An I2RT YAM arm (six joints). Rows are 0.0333 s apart.
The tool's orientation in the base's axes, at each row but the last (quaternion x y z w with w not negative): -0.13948, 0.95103, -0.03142, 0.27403; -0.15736, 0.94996, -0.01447, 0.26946; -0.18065, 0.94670, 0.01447, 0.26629; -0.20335, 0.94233, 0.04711, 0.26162
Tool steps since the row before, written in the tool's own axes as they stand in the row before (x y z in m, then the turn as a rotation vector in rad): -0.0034, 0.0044, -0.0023, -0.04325, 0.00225, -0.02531; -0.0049, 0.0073, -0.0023, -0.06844, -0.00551, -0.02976; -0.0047, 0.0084, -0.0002, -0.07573, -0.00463, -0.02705; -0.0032, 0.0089, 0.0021, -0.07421, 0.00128, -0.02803
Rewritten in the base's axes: 0.0004, 0.0051, 0.0031, 0.02110, 0.01395, 0.04332; 0.0006, 0.0083, 0.0036, 0.04135, 0.01405, 0.06077; 0.0007, 0.0094, 0.0020, 0.04817, 0.01765, 0.06210; -0.0001, 0.0097, -0.0003, 0.04411, 0.02231, 0.06206
